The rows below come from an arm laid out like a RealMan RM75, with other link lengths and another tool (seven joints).
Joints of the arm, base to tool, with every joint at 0 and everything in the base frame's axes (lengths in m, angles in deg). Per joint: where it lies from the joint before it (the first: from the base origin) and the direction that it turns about. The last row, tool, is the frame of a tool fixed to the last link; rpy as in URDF.
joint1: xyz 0 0 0.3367 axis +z
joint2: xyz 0 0 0 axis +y
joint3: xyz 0 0 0.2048 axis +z
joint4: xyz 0 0 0 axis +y
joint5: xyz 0 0 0.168 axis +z
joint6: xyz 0 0 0 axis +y
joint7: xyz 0 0 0.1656 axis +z
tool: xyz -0.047 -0.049 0.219 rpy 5.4 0 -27.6
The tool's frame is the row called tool.
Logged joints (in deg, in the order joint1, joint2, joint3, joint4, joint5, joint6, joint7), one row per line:
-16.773 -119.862 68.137 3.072 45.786 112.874 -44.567
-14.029 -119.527 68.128 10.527 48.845 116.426 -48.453
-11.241 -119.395 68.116 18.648 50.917 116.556 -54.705
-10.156 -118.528 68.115 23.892 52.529 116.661 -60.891
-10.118 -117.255 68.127 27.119 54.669 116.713 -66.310
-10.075 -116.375 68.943 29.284 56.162 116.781 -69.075
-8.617 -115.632 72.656 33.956 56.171 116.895 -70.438
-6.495 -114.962 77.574 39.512 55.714 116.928 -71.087
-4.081 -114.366 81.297 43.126 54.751 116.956 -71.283
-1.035 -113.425 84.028 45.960 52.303 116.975 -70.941
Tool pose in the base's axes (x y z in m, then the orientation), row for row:
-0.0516 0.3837 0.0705 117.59 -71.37 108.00
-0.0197 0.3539 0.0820 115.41 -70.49 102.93
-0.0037 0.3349 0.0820 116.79 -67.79 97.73
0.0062 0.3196 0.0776 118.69 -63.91 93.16
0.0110 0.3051 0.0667 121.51 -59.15 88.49
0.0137 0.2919 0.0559 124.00 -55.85 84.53
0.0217 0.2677 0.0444 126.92 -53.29 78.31
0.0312 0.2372 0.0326 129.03 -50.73 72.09
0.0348 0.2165 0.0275 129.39 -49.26 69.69
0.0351 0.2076 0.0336 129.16 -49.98 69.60
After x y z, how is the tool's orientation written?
As angles about the fixed x, y, z axes (roll, pitch, yaw), in degrees.
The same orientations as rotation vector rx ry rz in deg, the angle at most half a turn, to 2 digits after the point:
-107.09 -63.05 -103.95
-113.05 -58.60 -108.67
-118.01 -58.59 -110.24
-122.99 -60.76 -110.55
127.82 64.05 108.62
128.19 63.99 103.41
129.77 60.75 97.91
131.08 56.48 92.42
131.19 54.65 89.78
131.25 53.86 90.58

